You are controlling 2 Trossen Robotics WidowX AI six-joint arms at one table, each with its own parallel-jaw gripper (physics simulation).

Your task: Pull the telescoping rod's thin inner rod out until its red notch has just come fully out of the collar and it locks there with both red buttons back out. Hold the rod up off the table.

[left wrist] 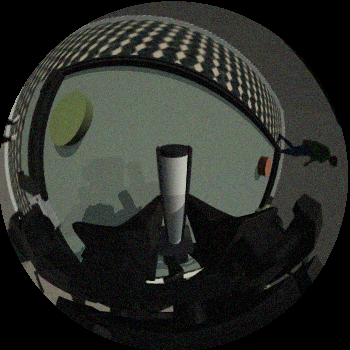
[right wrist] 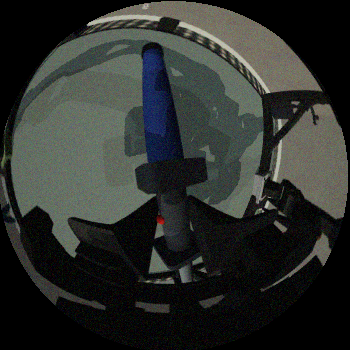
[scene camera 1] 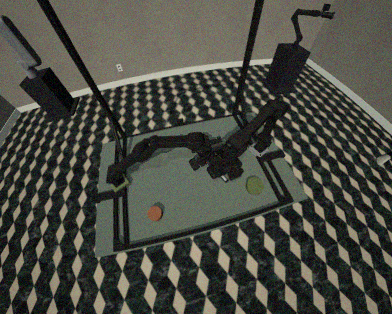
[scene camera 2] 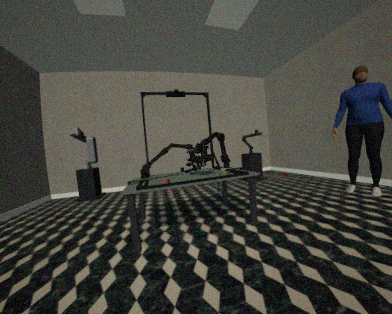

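Note:
The rod's blue outer tube (right wrist: 162, 115) runs away from my right wrist to a black end cap. A dark block (right wrist: 172, 175) joins it to the grey collar (right wrist: 174, 215), which has a dark square flange at its near end. My right gripper (right wrist: 172, 199) is shut on the collar. One red button (right wrist: 160, 220) shows beside a finger; the other is hidden. A short pale length of inner rod (right wrist: 186, 273) shows past the flange; no red notch shows. My left gripper (left wrist: 173, 197) is shut on the white handle (left wrist: 173, 175) of the inner rod. The rod is above the table.
A green disc (scene camera 1: 254, 185) (left wrist: 70, 119) lies right of the grippers in scene camera 1. An orange disc (scene camera 1: 155, 213) (scene camera 2: 165, 181) (left wrist: 264, 166) lies near the front left. Dark rails edge the table, and a person (scene camera 2: 364, 107) stands at the far right in scene camera 2.

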